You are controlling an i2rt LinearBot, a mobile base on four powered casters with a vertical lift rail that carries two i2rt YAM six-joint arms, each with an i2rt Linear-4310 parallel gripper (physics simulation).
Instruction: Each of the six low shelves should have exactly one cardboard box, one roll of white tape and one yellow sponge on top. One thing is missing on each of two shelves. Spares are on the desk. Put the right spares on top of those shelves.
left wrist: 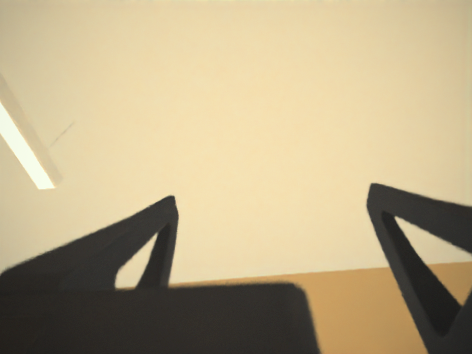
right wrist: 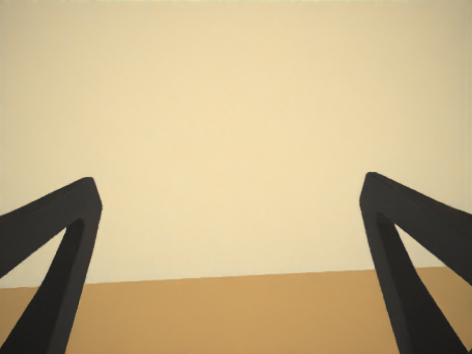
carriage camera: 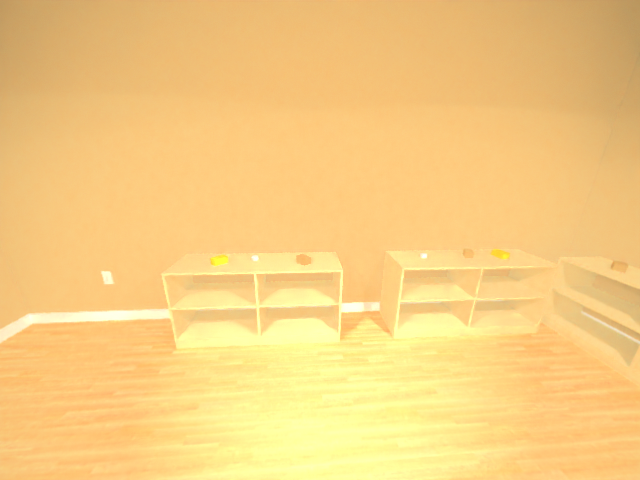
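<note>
In the carriage view the left low shelf bears a yellow sponge, a white tape roll and a cardboard box. The middle low shelf bears a white tape roll, a cardboard box and a yellow sponge. A third low shelf, cut off at the right edge, shows a cardboard box. My left gripper is open and empty, facing the ceiling and upper wall. My right gripper is open and empty, facing the same way. The desk does not show.
A tan wall stands behind the shelves, with a white baseboard and a wall plate. A gap parts the left and middle shelves. The wooden floor spreads in front. A ceiling lamp shows in the left wrist view.
</note>
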